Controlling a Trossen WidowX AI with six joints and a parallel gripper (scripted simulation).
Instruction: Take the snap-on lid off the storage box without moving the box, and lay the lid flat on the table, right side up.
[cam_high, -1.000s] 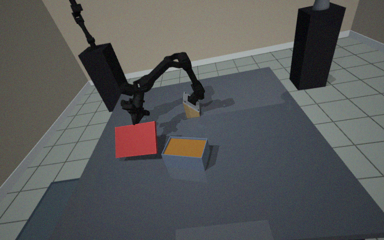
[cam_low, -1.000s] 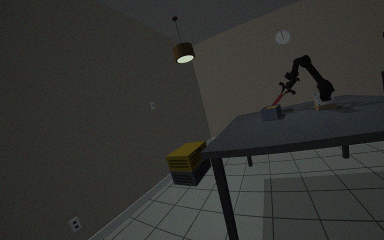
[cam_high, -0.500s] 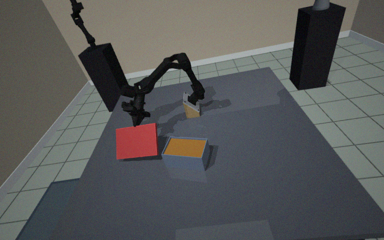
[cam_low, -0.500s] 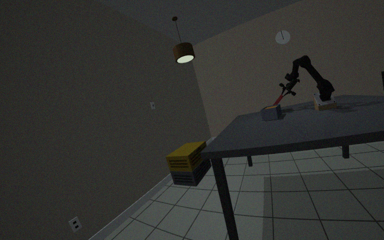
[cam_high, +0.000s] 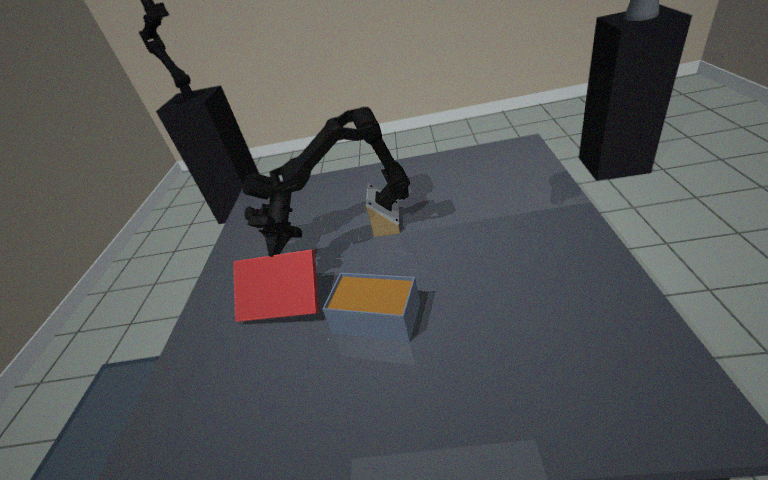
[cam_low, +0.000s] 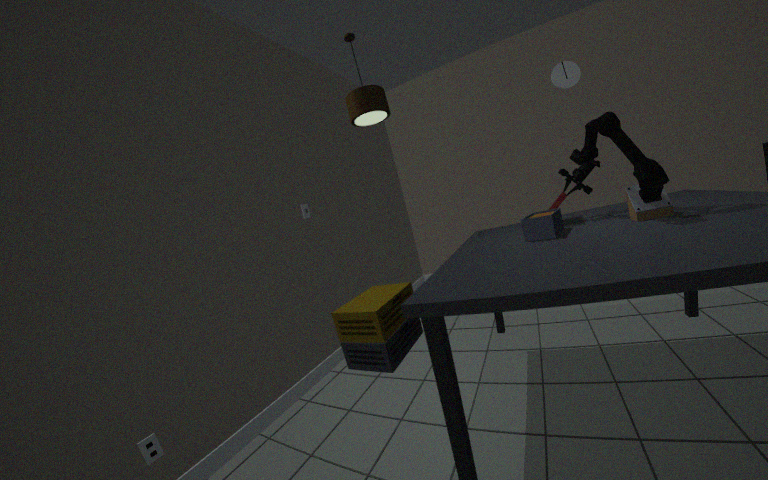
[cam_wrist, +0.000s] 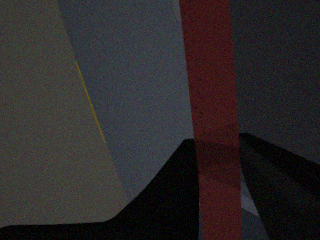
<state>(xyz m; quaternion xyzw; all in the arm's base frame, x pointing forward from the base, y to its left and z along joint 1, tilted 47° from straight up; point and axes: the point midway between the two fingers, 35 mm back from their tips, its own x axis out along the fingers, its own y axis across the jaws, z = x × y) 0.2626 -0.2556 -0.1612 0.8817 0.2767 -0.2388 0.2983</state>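
Right now the red lid is 6 cm ahead of my gripper tip and 5 cm below it. From my gripper tip the other things lie so: storage box: 27 cm to the left, 14 cm ahead, 9 cm below.
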